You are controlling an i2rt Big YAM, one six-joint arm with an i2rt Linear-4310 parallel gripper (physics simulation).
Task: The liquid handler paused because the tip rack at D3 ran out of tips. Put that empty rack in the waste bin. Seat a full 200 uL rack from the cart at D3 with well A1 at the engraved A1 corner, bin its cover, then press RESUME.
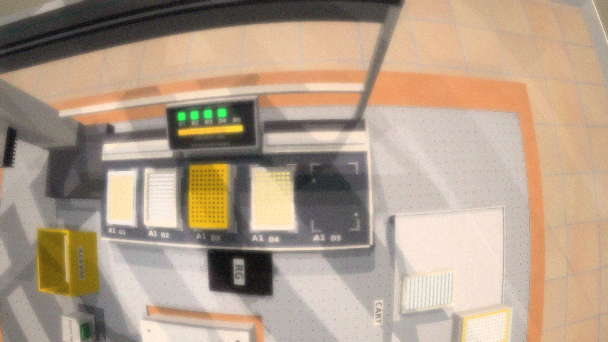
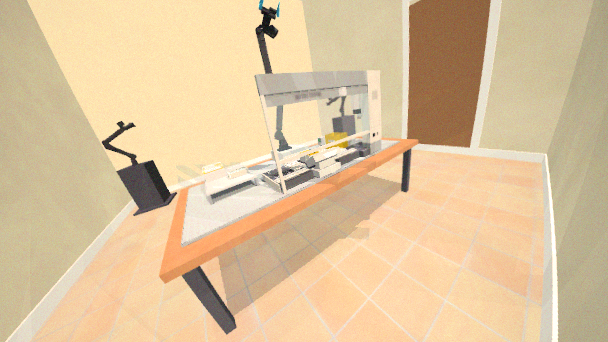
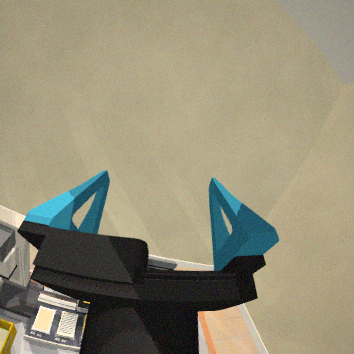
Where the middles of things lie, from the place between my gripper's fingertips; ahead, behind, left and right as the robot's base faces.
Scene:
The yellow waste bin [image 1: 83, 275] lies 1030 mm below my hand, 360 mm to the left of it and 10 mm ahead of it. The rest, counted from my hand: black RG block [image 1: 238, 271]: 1090 mm below, 100 mm to the right, 80 mm ahead.

